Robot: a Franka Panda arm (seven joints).
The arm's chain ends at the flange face. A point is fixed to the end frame.
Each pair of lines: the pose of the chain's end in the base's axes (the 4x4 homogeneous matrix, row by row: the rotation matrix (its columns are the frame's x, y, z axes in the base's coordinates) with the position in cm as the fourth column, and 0 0 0 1 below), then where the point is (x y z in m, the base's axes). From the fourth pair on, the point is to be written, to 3 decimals.
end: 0.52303 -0.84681 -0.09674 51.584; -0.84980 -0.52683 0.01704 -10.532; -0.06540 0.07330 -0.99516 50.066; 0 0 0 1
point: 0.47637 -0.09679 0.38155
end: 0.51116 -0.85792 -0.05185 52.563; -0.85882 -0.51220 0.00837 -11.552; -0.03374 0.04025 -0.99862 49.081; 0 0 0 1
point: 0.49167 -0.10758 0.36997
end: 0.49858 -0.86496 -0.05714 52.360; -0.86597 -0.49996 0.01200 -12.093; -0.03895 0.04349 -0.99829 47.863; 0 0 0 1
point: 0.48911 -0.11215 0.35800
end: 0.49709 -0.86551 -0.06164 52.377; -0.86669 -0.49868 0.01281 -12.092; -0.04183 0.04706 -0.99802 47.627; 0 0 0 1
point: 0.489 -0.112 0.356
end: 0.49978 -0.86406 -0.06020 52.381; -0.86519 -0.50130 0.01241 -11.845; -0.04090 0.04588 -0.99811 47.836; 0 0 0 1
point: 0.489 -0.110 0.358
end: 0.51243 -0.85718 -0.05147 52.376; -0.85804 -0.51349 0.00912 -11.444; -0.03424 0.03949 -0.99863 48.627; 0 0 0 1
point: 0.490 -0.106 0.365
